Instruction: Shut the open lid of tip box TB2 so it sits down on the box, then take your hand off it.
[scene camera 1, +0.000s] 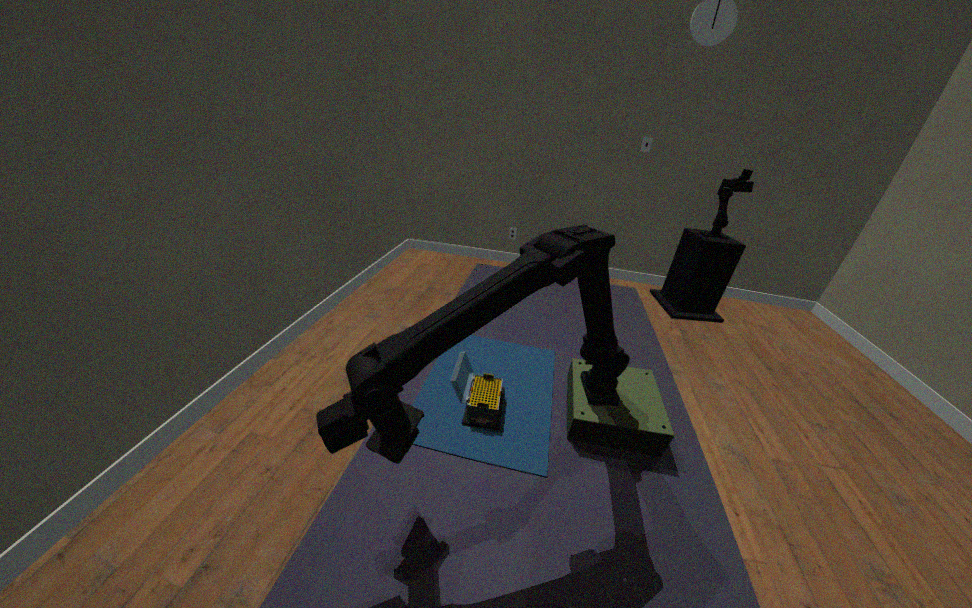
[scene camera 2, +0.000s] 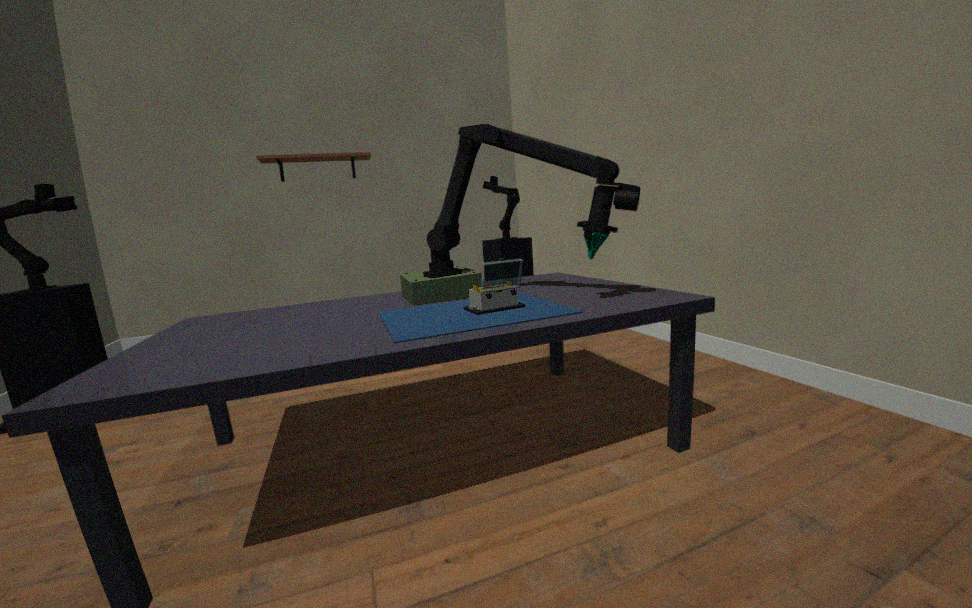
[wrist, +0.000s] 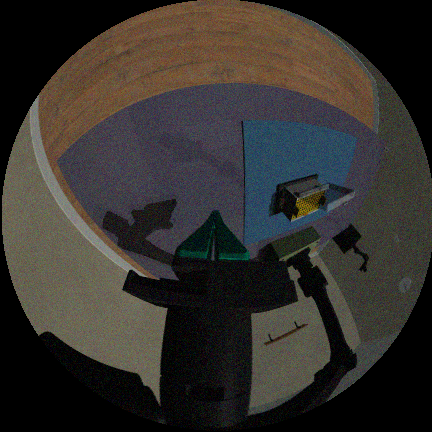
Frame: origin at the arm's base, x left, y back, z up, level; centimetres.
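Seen in the pictures: gripper, fingertip midpoint: (scene camera 1: 406, 447) (scene camera 2: 590, 258) (wrist: 215, 214); arm's base, link origin: (scene camera 1: 598, 389) (scene camera 2: 442, 274) (wrist: 297, 255).
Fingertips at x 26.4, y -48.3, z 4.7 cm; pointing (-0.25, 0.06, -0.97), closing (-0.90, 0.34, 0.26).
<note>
Offsets run from my fingertips to a thing's top centre. Level surfaces: height alone.
A tip box @[dx -24.4, dy +15.9, dz -5.4 cm] (scene camera 1: 486, 394) (scene camera 2: 493, 298) (wrist: 308, 205) with a yellow perforated rack on top and a dark base stands on the blue mat @[dz -12.9 cm] (scene camera 1: 523, 430) (scene camera 2: 422, 326) (wrist: 270, 150). No TB2 label is readable. Its clear grey lid @[dx -25.0, dy +9.2, dz +2.5 cm] (scene camera 1: 461, 375) (scene camera 2: 503, 272) (wrist: 341, 199) is open and stands roughly upright along one long side, the side away from the arm's green base block. My gripper (scene camera 2: 591, 255) (wrist: 215, 214) is shut and empty, its green fingertips together. It hangs high above the table, off to the right of the box in scene camera 2, touching neither box nor lid. Scene camera 1 hides the fingertips.
The arm stands on a green block (scene camera 1: 645, 397) (scene camera 2: 433, 288) (wrist: 295, 244) beside the mat, on the purple-grey table @[dz -13.2 cm] (scene camera 1: 465, 494) (scene camera 2: 250, 351) (wrist: 175, 120). A second arm stands on a dark pedestal (scene camera 1: 698, 276) (scene camera 2: 507, 250) (wrist: 347, 237) away from the table. A shelf (scene camera 2: 313, 157) hangs on the wall.
</note>
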